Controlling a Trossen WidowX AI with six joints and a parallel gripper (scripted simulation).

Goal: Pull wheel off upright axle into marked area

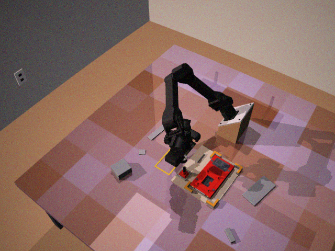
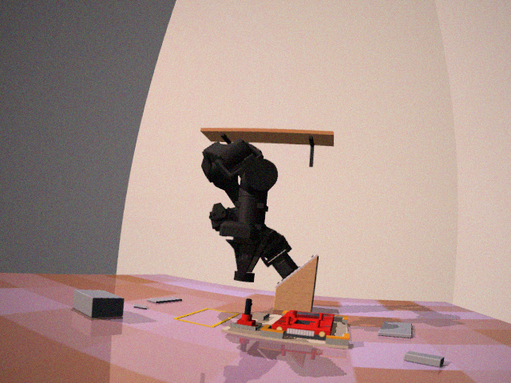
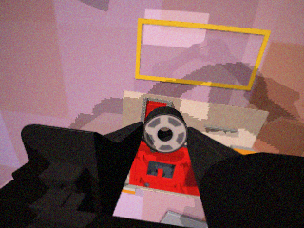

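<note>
Right now the axle is 10 mm ahead of my gripper tip, 20 mm to the left of it and 70 mm below it. Also, from my gripper tip: wheel: right at my gripper tip.
</note>
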